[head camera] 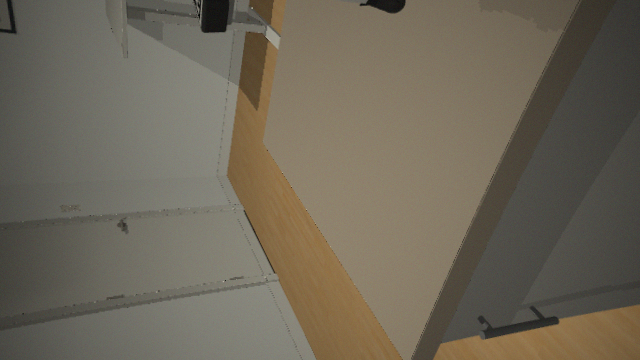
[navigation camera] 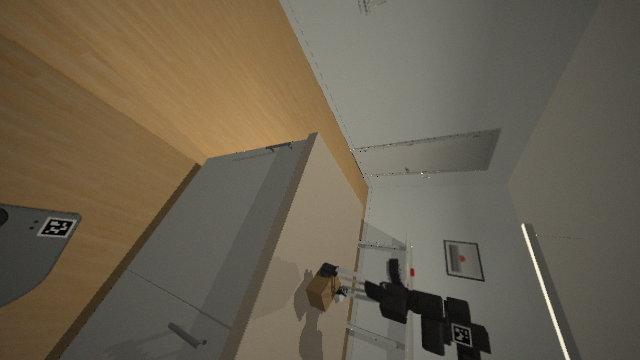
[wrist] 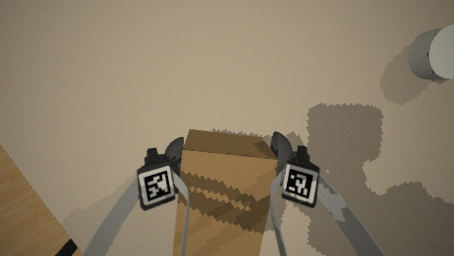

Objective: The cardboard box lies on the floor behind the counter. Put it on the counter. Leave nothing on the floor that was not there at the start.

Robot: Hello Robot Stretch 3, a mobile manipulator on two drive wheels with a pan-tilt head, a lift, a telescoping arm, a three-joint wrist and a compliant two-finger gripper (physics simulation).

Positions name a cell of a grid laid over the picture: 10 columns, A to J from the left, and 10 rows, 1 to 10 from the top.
In view: my gripper (navigation camera: F8), a cardboard box (navigation camera: F9), a counter (head camera: H5), a framed picture (navigation camera: H8) and a white door (head camera: B8).
The cardboard box shows as well in the wrist view (wrist: F7). My gripper is seen too in the wrist view (wrist: E6). The counter is seen too in the navigation camera view (navigation camera: D8) and in the wrist view (wrist: C4). The head camera view does not show the cardboard box: it is out of frame.
